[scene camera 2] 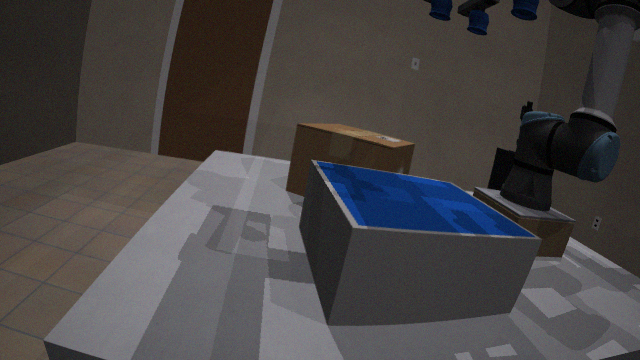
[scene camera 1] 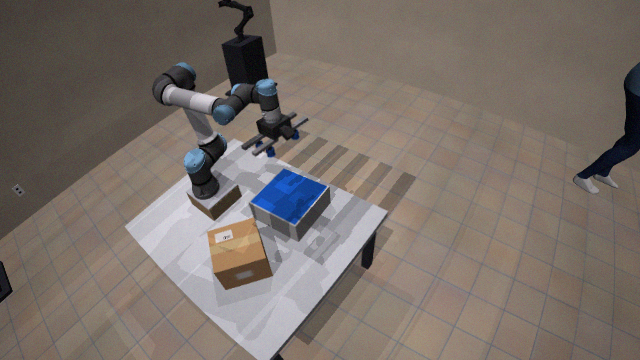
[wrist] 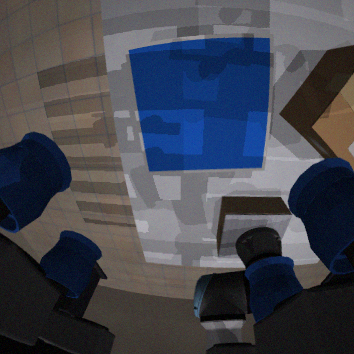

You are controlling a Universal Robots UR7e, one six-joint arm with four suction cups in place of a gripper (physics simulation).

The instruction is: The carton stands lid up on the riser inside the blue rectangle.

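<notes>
A brown carton stands upright on the table, beside the riser and apart from it. Its top face carries a tape strip and a white label. The grey riser has a blue rectangle on its top, with no carton on it. My gripper has four blue suction cups. It is open and holds nothing. It hangs high, beyond the riser on the side away from the carton; its upper part is cut off in scene camera 2.
The arm's base stands on a wooden block at the table's back, near the riser. A black pedestal with a dark arm stands behind. A person's legs show at the far right.
</notes>
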